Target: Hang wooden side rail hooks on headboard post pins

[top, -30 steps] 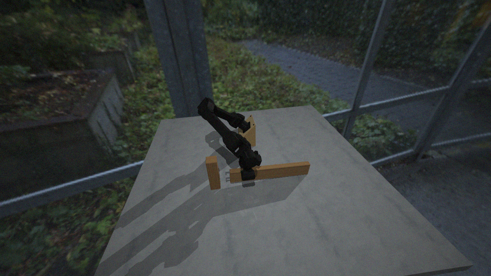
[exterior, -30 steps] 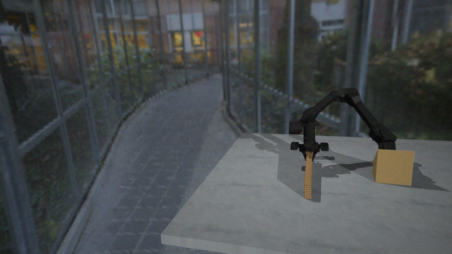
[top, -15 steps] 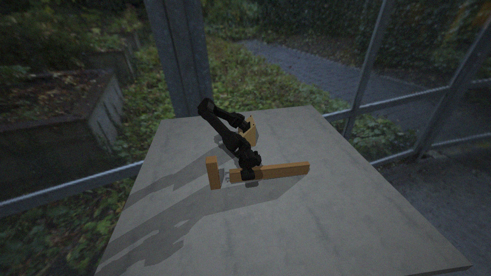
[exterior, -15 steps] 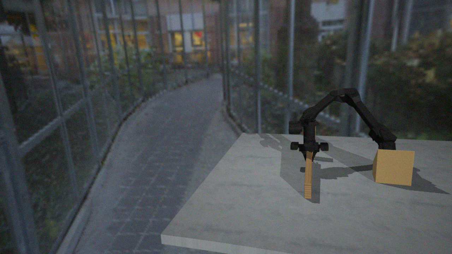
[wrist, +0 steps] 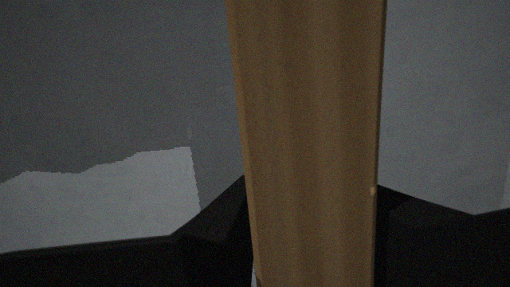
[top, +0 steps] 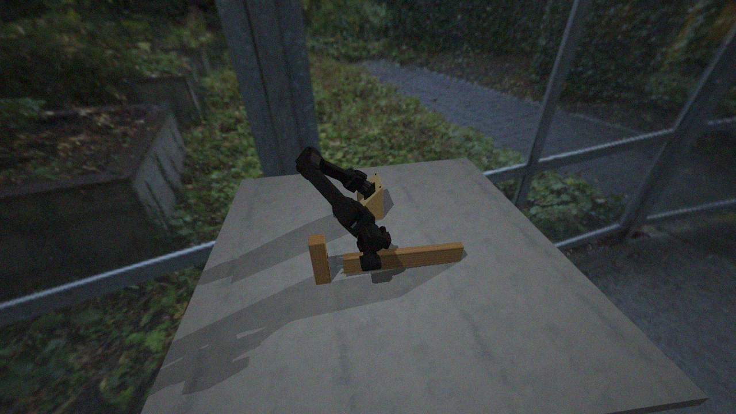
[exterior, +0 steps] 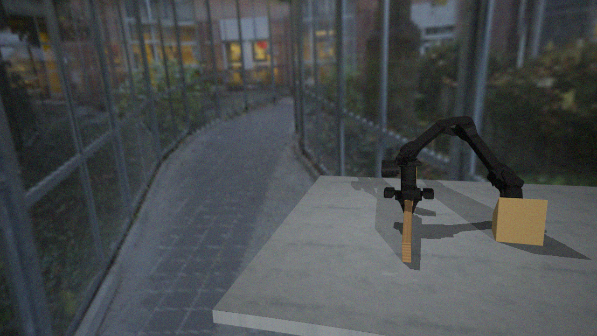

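The wooden headboard post lies 150 mm to the right of my gripper tip, 40 mm above it and 20 mm ahead of it.
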